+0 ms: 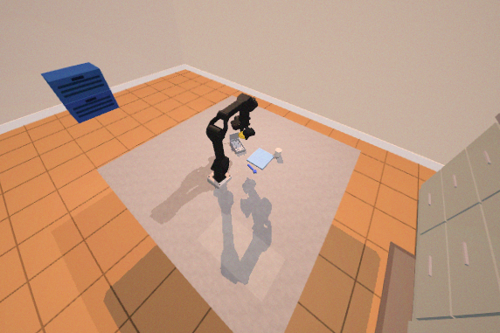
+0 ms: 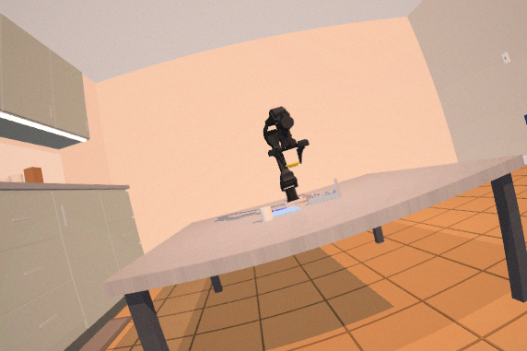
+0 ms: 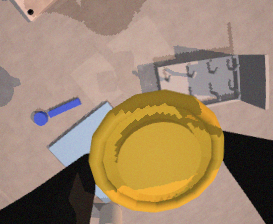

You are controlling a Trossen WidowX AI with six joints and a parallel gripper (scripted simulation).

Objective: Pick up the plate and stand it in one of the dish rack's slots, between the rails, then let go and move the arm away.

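The grey dish rack lies 40 mm ahead of my gripper tip, 90 mm to the left of it and 160 mm below it. Round my gripper tip: yellow-orange plate: 10 mm above; blue spoon: 50 mm behind, 130 mm to the right, 180 mm below; light blue placemat: 70 mm ahead, 100 mm to the right, 180 mm below.
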